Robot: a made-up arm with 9 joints. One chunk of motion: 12 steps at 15 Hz.
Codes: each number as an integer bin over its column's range. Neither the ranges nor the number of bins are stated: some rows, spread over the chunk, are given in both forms.
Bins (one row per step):
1: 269 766 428 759 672 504 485 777 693
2: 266 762 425 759 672 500 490 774 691
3: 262 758 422 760 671 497 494 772 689
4: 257 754 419 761 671 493 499 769 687
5: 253 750 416 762 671 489 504 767 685
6: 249 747 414 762 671 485 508 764 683
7: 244 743 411 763 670 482 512 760 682
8: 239 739 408 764 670 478 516 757 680
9: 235 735 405 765 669 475 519 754 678
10: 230 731 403 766 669 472 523 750 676
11: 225 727 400 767 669 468 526 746 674
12: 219 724 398 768 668 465 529 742 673
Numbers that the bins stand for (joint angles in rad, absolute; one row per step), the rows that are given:
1: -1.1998 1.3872 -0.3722 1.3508 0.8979 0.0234 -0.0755 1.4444 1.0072
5: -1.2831 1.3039 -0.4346 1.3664 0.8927 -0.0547 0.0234 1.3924 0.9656
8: -1.3560 1.2466 -0.4763 1.3768 0.8875 -0.1119 0.0859 1.3403 0.9395
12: -1.4601 1.1686 -0.5283 1.3976 0.8771 -0.1796 0.1536 1.2623 0.9031
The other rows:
2: -1.2154 1.3664 -0.3878 1.3508 0.8979 0.0026 -0.0494 1.4288 0.9968
3: -1.2362 1.3455 -0.4034 1.3560 0.8927 -0.0130 -0.0286 1.4184 0.9864
4: -1.2623 1.3247 -0.4190 1.3612 0.8927 -0.0338 -0.0026 1.4028 0.9760
6: -1.3039 1.2883 -0.4450 1.3664 0.8927 -0.0755 0.0442 1.3768 0.9552
7: -1.3299 1.2675 -0.4607 1.3716 0.8875 -0.0911 0.0651 1.3560 0.9499
9: -1.3768 1.2258 -0.4919 1.3820 0.8823 -0.1275 0.1015 1.3247 0.9291
10: -1.4028 1.2050 -0.5023 1.3872 0.8823 -0.1431 0.1223 1.3039 0.9187
11: -1.4288 1.1842 -0.5179 1.3924 0.8823 -0.1640 0.1379 1.2831 0.9083

